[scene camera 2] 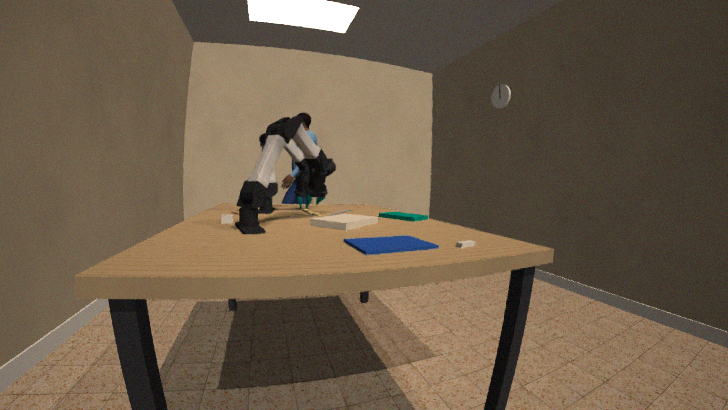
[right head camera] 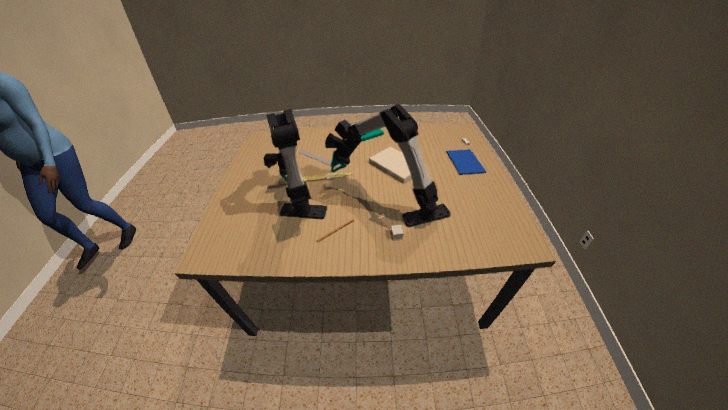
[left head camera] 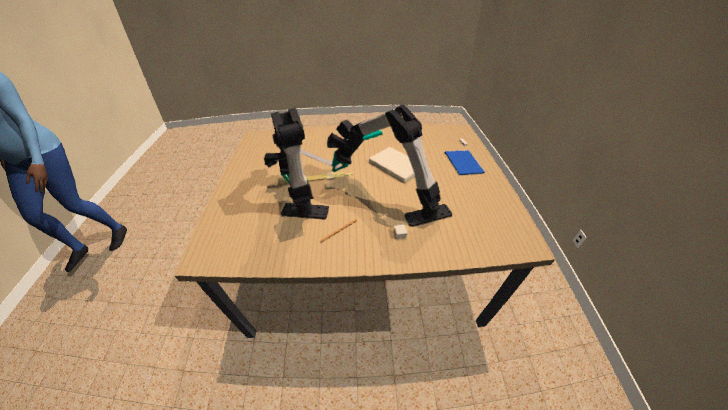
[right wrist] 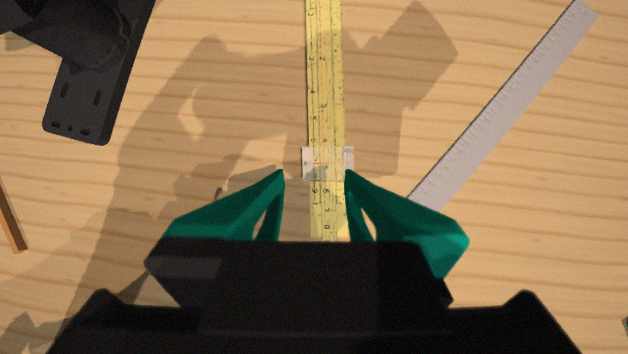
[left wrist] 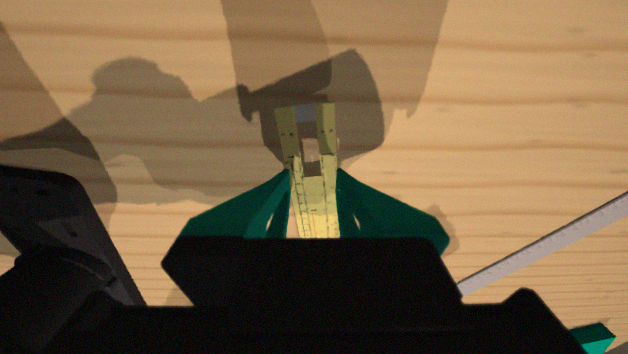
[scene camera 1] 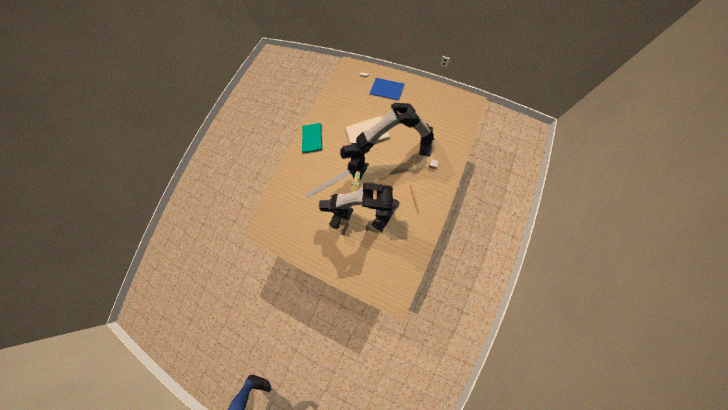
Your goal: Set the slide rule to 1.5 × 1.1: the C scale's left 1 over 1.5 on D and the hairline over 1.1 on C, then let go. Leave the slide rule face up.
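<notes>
The yellow slide rule [left head camera: 342, 175] [scene camera 1: 356, 180] [left wrist: 315, 197] [right wrist: 325, 100] lies face up on the table, its slide shifted so a slot shows at one end. In the right wrist view, C's 2 lines up with D's 3. The cursor's [right wrist: 306, 172] red hairline is close to 5 on C, near 7 on D. My left gripper [left wrist: 313, 176] is shut on the slide rule near its slotted end. My right gripper [left head camera: 337, 168] [right wrist: 314, 177] is open over the rule beside the cursor, one fingertip close to the rule's edge, a gap at the other.
A grey ruler [scene camera 1: 326, 184] [right wrist: 505, 110] lies beside the rule. A cream block [left head camera: 392, 162], blue pad [left head camera: 464, 162], teal pad [scene camera 1: 311, 137], small white block [left head camera: 463, 142], white cube [left head camera: 400, 231] and brown stick [left head camera: 338, 230] lie on the table. A person [left head camera: 30, 152] stands at left.
</notes>
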